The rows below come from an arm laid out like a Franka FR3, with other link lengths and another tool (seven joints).
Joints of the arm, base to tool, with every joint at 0 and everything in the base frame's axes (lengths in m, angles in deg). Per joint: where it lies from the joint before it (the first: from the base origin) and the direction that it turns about. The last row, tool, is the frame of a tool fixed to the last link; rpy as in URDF.
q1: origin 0 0 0.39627 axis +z
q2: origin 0 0 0 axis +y
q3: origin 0 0 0.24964 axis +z
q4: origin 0.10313 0 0 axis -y
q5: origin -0.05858 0 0.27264 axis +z
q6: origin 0 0 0 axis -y
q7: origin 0.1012 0 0 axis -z
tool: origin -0.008 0.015 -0.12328 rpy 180 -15.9 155.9
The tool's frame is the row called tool.
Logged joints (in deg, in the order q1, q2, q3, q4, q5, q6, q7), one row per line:
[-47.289, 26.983, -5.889, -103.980, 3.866, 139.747, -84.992]
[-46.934, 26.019, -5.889, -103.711, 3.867, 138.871, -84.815]
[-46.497, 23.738, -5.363, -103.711, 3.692, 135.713, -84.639]
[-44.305, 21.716, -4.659, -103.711, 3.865, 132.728, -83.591]
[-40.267, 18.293, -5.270, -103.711, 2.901, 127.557, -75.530]
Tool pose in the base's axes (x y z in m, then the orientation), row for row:
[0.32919, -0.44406, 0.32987, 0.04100, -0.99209, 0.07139, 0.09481]
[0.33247, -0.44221, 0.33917, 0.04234, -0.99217, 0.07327, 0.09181]
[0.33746, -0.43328, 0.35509, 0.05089, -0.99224, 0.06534, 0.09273]
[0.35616, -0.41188, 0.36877, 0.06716, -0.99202, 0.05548, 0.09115]
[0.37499, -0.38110, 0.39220, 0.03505, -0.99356, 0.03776, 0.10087]
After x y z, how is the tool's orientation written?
As a quaternion, x y z w.
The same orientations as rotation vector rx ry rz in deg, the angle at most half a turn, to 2 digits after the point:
[6.97, -168.54, 12.13]
[7.21, -168.85, 12.47]
[8.66, -168.77, 11.11]
[11.43, -168.89, 9.45]
[5.93, -168.20, 6.39]

